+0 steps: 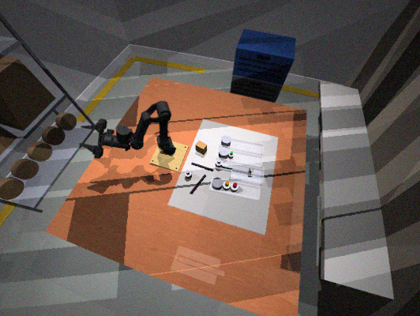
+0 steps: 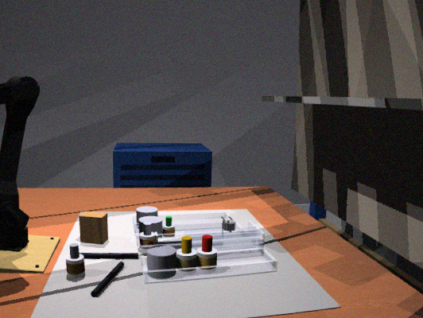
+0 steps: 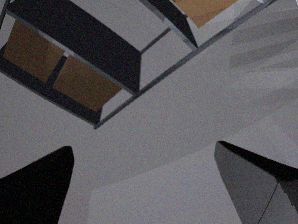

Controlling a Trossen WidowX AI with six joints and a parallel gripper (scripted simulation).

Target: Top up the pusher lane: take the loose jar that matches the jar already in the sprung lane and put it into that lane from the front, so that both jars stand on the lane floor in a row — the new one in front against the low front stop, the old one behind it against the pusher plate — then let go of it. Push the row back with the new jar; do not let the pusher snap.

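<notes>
My gripper tip is now 470 mm short of the brown block, 310 mm to the right of it and 270 mm above it. Also, from my gripper tip: clear lane rack (760 mm ahead, 290 mm below, 260 mm to the left).
</notes>
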